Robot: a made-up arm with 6 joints. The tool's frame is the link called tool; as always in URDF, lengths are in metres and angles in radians. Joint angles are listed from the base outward. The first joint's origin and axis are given. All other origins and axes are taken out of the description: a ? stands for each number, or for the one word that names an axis. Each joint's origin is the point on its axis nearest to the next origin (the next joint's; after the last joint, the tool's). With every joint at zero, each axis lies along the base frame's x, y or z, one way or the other. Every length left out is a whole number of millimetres.
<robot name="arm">
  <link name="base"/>
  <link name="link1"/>
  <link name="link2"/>
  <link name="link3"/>
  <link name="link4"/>
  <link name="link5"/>
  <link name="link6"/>
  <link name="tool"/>
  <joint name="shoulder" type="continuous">
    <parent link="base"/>
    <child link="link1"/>
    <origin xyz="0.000 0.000 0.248"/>
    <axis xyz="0 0 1"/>
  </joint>
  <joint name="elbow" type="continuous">
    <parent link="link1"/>
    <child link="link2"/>
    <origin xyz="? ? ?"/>
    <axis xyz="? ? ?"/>
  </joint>
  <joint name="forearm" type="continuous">
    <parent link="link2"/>
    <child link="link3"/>
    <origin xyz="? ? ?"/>
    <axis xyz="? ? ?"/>
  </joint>
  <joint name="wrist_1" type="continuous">
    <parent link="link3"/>
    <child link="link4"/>
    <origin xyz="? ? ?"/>
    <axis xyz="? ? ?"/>
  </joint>
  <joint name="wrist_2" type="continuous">
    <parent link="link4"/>
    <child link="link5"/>
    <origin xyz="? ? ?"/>
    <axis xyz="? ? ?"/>
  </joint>
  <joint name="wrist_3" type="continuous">
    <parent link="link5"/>
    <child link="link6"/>
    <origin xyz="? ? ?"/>
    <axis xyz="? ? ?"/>
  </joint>
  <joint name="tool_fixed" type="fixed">
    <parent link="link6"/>
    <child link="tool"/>
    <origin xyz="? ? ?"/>
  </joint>
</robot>
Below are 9 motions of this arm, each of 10 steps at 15 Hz.
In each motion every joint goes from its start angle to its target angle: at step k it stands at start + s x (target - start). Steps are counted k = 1, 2, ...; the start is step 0. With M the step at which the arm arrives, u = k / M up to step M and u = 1 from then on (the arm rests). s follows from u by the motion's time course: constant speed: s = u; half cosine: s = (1 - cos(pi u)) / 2; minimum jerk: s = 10 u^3 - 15 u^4 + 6 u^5.
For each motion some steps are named. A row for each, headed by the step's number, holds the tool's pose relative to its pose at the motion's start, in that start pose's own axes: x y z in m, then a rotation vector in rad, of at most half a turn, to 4 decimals.
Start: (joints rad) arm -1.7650 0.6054 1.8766 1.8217 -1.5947 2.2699
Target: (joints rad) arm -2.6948 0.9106 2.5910 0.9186 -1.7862 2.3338
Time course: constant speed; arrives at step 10
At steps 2, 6, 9, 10:
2: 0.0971 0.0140 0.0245 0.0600 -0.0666 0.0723
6: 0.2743 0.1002 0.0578 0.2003 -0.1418 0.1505
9: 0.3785 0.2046 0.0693 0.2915 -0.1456 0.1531
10: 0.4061 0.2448 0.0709 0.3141 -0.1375 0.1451

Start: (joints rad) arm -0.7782 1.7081 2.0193 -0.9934 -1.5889 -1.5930
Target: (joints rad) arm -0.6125 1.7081 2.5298 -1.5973 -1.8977 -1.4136
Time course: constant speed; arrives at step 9
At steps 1, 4, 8, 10:
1: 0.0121 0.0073 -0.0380 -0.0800 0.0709 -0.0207
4: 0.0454 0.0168 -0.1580 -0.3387 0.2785 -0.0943
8: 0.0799 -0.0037 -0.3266 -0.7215 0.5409 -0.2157
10: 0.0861 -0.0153 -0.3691 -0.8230 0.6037 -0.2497

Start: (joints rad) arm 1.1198 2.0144 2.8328 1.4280 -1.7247 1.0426
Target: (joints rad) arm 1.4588 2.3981 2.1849 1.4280 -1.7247 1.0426
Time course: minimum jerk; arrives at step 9
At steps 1, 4, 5, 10:
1: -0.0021 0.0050 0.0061 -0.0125 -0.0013 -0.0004
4: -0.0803 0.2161 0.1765 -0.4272 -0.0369 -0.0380
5: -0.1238 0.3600 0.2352 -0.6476 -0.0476 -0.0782
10: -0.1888 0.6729 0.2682 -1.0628 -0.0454 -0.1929

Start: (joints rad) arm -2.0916 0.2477 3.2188 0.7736 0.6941 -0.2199
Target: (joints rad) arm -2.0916 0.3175 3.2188 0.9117 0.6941 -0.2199
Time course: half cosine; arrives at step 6
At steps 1, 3, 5, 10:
1: -0.0021 0.0019 0.0011 -0.0050 0.0051 0.0075
3: -0.0154 0.0142 0.0082 -0.0369 0.0374 0.0568
5: -0.0286 0.0267 0.0156 -0.0680 0.0686 0.1072
10: -0.0307 0.0287 0.0168 -0.0728 0.0734 0.1152

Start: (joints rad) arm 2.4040 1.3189 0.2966 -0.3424 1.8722 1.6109
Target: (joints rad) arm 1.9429 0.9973 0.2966 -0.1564 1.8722 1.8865
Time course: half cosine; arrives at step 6
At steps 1, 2, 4, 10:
1: 0.0252 -0.0071 -0.0219 -0.0305 0.0119 -0.0252
2: 0.0910 -0.0320 -0.0849 -0.1175 0.0437 -0.0934
4: 0.2433 -0.1420 -0.2722 -0.3808 0.1261 -0.2734
10: 0.3017 -0.2200 -0.3675 -0.5258 0.1644 -0.3590

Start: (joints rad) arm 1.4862 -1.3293 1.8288 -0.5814 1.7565 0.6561
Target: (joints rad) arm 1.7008 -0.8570 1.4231 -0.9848 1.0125 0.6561
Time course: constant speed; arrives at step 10
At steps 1, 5, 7, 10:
1: -0.0515 -0.0687 -0.0132 -0.0727 0.1253 0.0579
5: -0.2363 -0.3602 -0.0015 -0.3646 0.6438 0.2138
7: -0.3138 -0.5064 0.0435 -0.5060 0.9109 0.2417
10: -0.4094 -0.7112 0.1570 -0.7040 1.3149 0.2132

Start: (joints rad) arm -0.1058 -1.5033 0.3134 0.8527 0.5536 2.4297
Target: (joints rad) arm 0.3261 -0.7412 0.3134 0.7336 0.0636 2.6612
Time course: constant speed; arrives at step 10
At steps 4, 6, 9, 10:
4: 0.0039 0.1140 0.3416 0.2017 -0.3822 0.1791
6: -0.0159 0.1226 0.5171 0.3053 -0.5844 0.2222
9: -0.0639 0.0709 0.7668 0.4609 -0.8928 0.2214
10: -0.0832 0.0368 0.8430 0.5120 -0.9951 0.2026

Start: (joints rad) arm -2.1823 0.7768 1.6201 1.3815 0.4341 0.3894
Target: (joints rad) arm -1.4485 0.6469 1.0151 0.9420 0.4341 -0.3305
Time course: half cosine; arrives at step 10
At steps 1, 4, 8, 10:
1: 0.0061 0.0032 0.0101 0.0453 -0.0097 -0.0014
4: 0.0746 0.0302 0.1615 0.6310 -0.1449 0.0131
8: 0.1186 -0.0056 0.4797 1.5959 -0.3912 0.2095
10: 0.1137 -0.0230 0.5361 1.7500 -0.4306 0.2693

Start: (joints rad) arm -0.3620 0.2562 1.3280 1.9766 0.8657 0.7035
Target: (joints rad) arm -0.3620 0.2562 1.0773 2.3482 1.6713 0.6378
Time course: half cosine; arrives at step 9
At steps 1, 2, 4, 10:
1: 0.0032 0.0020 0.0035 0.0002 -0.0293 -0.0077
2: 0.0123 0.0077 0.0137 0.0022 -0.1141 -0.0297
4: 0.0417 0.0269 0.0511 0.0269 -0.4076 -0.1032
10: 0.0905 0.0630 0.1365 0.1529 -0.9997 -0.2431

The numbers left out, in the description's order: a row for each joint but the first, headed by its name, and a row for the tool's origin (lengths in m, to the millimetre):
elbow: xyz 0.000 0.000 0.000, axis 0 1 0
forearm: xyz 0.000 0.000 0.652, axis 0 -1 0
wrist_1: xyz 0.538 0.000 0.000, axis -1 0 0
wrist_2: xyz 0.000 -0.154 0.000, axis 0 -1 0
wrist_3: xyz 0.000 0.000 0.000, axis -1 0 0
tool: xyz 0.000 0.000 0.000

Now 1 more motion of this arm.
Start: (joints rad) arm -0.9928 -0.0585 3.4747 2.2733 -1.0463 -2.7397
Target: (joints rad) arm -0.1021 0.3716 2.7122 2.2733 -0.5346 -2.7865
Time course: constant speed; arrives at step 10
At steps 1, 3, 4, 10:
1: -0.0077 -0.0697 -0.0222 -0.1345 0.0787 -0.0224
3: -0.0369 -0.2155 -0.0368 -0.3824 0.2445 -0.1180
4: -0.0601 -0.2870 -0.0295 -0.4926 0.3300 -0.1903
10: -0.3369 -0.5619 0.1422 -0.8586 0.8256 -0.9182

